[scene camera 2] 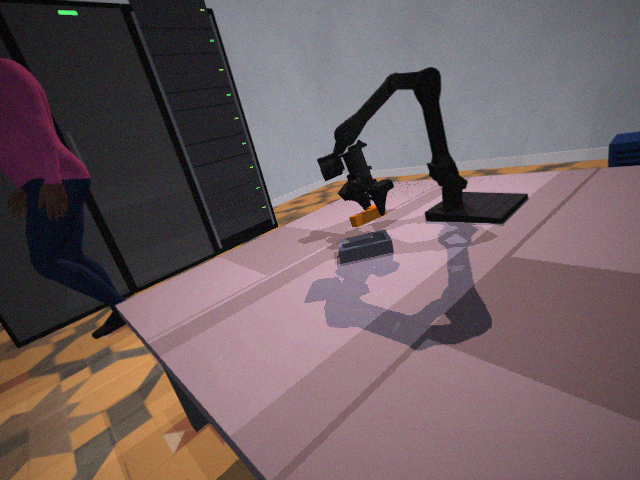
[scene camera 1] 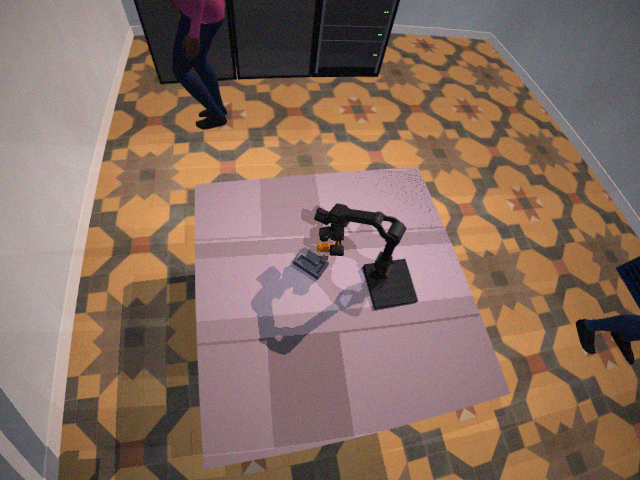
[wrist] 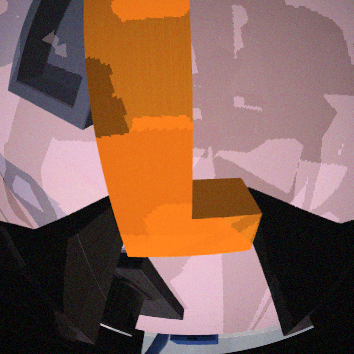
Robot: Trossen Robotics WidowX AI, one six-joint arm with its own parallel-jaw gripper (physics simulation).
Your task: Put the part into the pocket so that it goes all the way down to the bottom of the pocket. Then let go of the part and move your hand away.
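Places are measured from the arm's base along level axes (x ahead, y left, z up), in millimetres.
Pixels of known places: gripper, between the fingertips: point(scene camera 2: 376, 215) point(wrist: 186, 195); arm's base, origin of its link: point(scene camera 2: 452, 206) point(scene camera 1: 380, 273) point(wrist: 125, 288).
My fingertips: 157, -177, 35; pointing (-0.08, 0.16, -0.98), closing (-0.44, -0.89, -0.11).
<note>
Ahead of a thing's pixels: the offset from my fingertips to its top centre, as dx, dy, dz. Level surfaces: height alone.
An orange L-shaped part {+36, -18, +31} point(scene camera 1: 323, 247) point(scene camera 2: 363, 216) point(wrist: 145, 165) is held in the air by my gripper point(scene camera 1: 331, 242) point(scene camera 2: 374, 210) point(wrist: 186, 195), which is shut on its short-leg end. The long leg points away from the fingers. A blue-grey block {+135, +19, -23} point(scene camera 1: 305, 268) point(scene camera 2: 367, 252) point(wrist: 45, 101) with a dark recessed pocket in its top rests on the pale pink table top. The part is beside and above the block, apart from it and outside the pocket. In the wrist view the block shows at the upper left, partly hidden behind the part.
The arm's black base plate point(scene camera 1: 391, 291) point(scene camera 2: 480, 207) stands on the table top {dz -59} point(scene camera 1: 413, 356) point(scene camera 2: 310, 413), to the right of the block. Shadows of the arm fall across the table around the block. People and dark server cabinets point(scene camera 1: 273, 41) point(scene camera 2: 93, 129) stand beyond the table.
</note>
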